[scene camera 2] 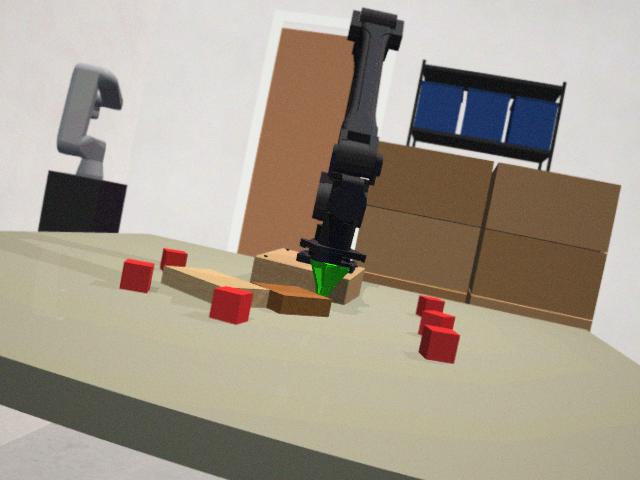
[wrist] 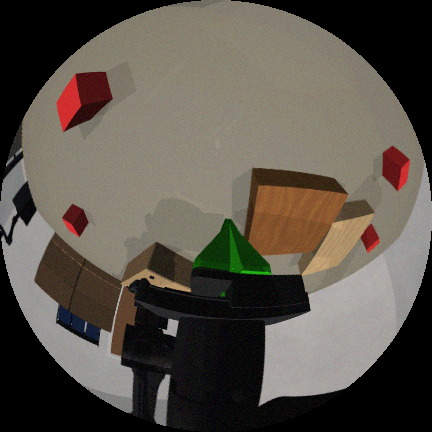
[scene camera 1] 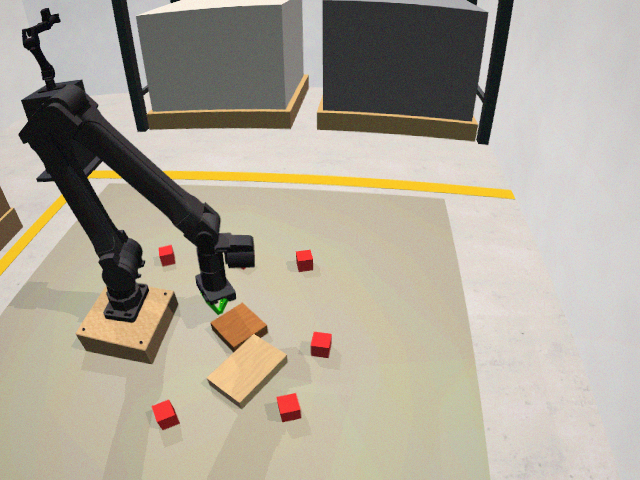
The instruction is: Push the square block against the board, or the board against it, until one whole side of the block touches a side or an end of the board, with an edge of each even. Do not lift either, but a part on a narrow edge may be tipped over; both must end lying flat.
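Places are measured from the arm's base along level axes (x left, y down, z back), in metres.
Pixels of known places: gripper, fingertip midpoint: [wrist: 226, 222] [scene camera 1: 219, 313]; arm's base, origin of the base link: [scene camera 1: 127, 303].
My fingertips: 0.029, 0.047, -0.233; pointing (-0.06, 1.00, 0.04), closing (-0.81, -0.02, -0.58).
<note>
Ahead of a thing's pixels: the offset from my fingertips to its top centre, as dx, dy, dz. "pt": to the spot under its first point.
The square block @[-0.043, -0.017, -0.057] [scene camera 1: 239, 324] [scene camera 2: 302, 304] [wrist: 295, 217], darker brown wood, lies flat. The board @[-0.162, -0.017, -0.097] [scene camera 1: 248, 369] [scene camera 2: 211, 280] [wrist: 342, 242], pale wood, lies flat in front of it in scene view 1. One corner of the board is at the block's near right side, touching or almost touching; the two are at an angle, with no whole side together. My gripper [scene camera 1: 220, 311] [scene camera 2: 322, 293] [wrist: 226, 222], with green fingers, is shut and empty. It points down low beside the block's back left side, on the side away from the board. Whether the tip touches the block is unclear.
Several red cubes @[-0.087, -0.027, -0.254] [scene camera 1: 321, 344] [scene camera 2: 231, 304] @[pt +0.178, -0.021, -0.031] [wrist: 85, 100] stand around the two parts; one @[-0.253, -0.027, -0.195] [scene camera 1: 288, 407] is near the board's right end and another @[-0.297, -0.027, +0.059] [scene camera 1: 165, 414] is at the front left. The arm's wooden base [scene camera 1: 157, 310] [scene camera 2: 273, 266] stands left of the block in scene view 1.
</note>
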